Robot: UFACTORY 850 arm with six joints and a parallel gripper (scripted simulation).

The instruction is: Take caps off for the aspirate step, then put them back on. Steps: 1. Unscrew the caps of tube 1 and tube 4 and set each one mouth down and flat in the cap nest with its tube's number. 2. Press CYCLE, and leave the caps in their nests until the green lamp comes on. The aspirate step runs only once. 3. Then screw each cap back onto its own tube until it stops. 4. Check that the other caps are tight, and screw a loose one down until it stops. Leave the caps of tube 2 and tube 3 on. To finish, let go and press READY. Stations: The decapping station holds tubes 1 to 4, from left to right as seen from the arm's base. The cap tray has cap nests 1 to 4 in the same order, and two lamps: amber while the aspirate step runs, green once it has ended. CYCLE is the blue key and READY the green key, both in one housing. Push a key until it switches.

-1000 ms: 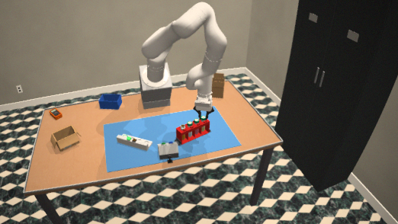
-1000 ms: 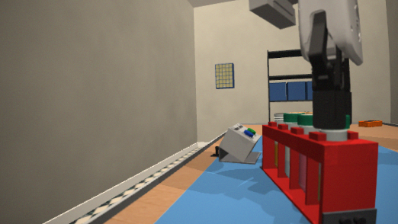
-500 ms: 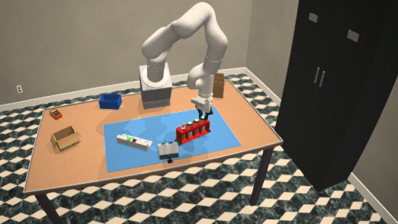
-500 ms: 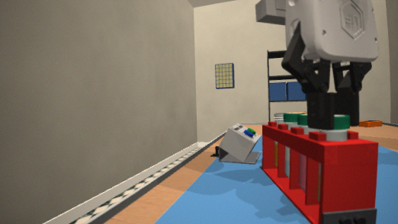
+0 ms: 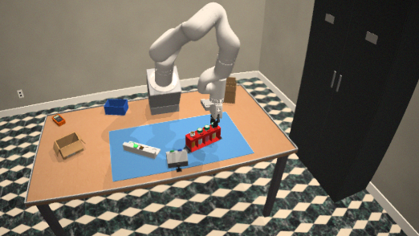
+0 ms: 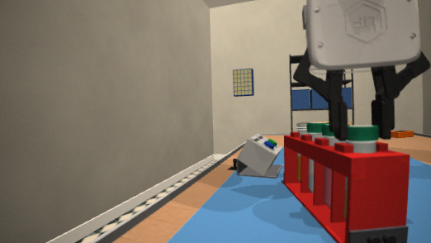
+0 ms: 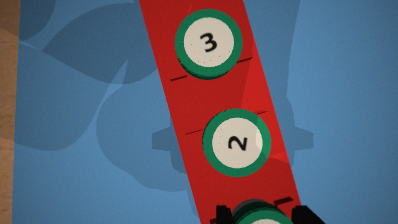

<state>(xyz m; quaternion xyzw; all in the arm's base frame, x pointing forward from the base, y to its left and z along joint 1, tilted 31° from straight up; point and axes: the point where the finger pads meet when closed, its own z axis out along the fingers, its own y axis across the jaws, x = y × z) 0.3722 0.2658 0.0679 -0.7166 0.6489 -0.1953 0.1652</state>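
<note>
The green cap is 10 mm below my hand. Round my hand: green ready key (140 mm ahead, 280 mm to the right, 60 mm below); then key housing (160 mm ahead, 250 mm to the right, 80 mm below); then blue cycle key (140 mm ahead, 230 mm to the right, 60 mm below).
</note>
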